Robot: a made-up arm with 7 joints. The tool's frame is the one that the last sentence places.
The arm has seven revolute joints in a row. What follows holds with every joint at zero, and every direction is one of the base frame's. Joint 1 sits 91.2 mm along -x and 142.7 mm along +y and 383.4 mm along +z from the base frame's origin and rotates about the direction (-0.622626, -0.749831, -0.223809), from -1.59 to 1.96 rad. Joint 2 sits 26.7 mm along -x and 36.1 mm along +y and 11.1 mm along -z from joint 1 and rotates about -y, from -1.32 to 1.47 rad. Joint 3 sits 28.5 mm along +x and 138.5 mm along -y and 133 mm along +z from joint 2 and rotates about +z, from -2.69 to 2.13 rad. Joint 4 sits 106 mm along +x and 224 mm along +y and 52.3 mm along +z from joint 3 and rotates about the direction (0.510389, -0.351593, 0.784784), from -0.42 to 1.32 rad. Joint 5 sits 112.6 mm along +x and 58.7 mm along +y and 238.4 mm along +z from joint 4 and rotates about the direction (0.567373, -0.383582, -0.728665), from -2.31 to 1.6 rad. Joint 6 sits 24.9 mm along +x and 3.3 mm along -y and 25.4 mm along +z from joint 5 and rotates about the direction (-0.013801, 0.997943, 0.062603), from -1.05 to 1.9 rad. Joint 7 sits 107.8 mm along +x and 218.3 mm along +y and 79.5 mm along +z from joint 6 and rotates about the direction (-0.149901, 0.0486, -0.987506), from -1.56 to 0.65 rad. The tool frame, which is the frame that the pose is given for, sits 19.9 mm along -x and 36.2 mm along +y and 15.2 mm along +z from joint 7; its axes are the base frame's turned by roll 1.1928, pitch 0.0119 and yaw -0.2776 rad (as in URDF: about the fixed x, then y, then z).
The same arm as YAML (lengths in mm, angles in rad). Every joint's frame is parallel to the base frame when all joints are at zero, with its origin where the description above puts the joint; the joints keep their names.
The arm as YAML. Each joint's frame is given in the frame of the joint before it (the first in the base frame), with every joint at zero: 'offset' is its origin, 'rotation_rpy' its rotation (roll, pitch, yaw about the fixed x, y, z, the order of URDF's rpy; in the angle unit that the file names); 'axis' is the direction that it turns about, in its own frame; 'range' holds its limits. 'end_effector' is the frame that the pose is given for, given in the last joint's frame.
length_unit: mm
angle_unit: rad
chain:
  - id: joint 1
    offset: [-91.2, 142.7, 383.4]
    rotation_rpy: [0.0, 0.0, 0.0]
    axis: [-0.622626, -0.749831, -0.223809]
    range: [-1.59, 1.96]
  - id: joint 2
    offset: [-26.7, 36.1, -11.1]
    rotation_rpy: [0.0, 0.0, 0.0]
    axis: [0.0, -1.0, 0.0]
    range: [-1.32, 1.47]
  - id: joint 3
    offset: [28.5, -138.5, 133.0]
    rotation_rpy: [0.0, 0.0, 0.0]
    axis: [0.0, 0.0, 1.0]
    range: [-2.69, 2.13]
  - id: joint 4
    offset: [106.0, 224.0, 52.3]
    rotation_rpy: [0.0, 0.0, 0.0]
    axis: [0.510389, -0.351593, 0.784784]
    range: [-0.42, 1.32]
  - id: joint 5
    offset: [112.6, 58.7, 238.4]
    rotation_rpy: [0.0, 0.0, 0.0]
    axis: [0.567373, -0.383582, -0.728665]
    range: [-2.31, 1.6]
  - id: joint 6
    offset: [24.9, -3.3, 25.4]
    rotation_rpy: [0.0, 0.0, 0.0]
    axis: [-0.013801, 0.997943, 0.062603]
    range: [-1.05, 1.9]
  - id: joint 7
    offset: [107.8, 218.3, 79.5]
    rotation_rpy: [0.0, 0.0, 0.0]
    axis: [-0.149901, 0.0486, -0.987506]
    range: [-1.56, 0.65]
end_effector:
  offset: [-19.9, 36.2, 15.2]
  rotation_rpy: [1.1928, 0.0119, -0.2776]

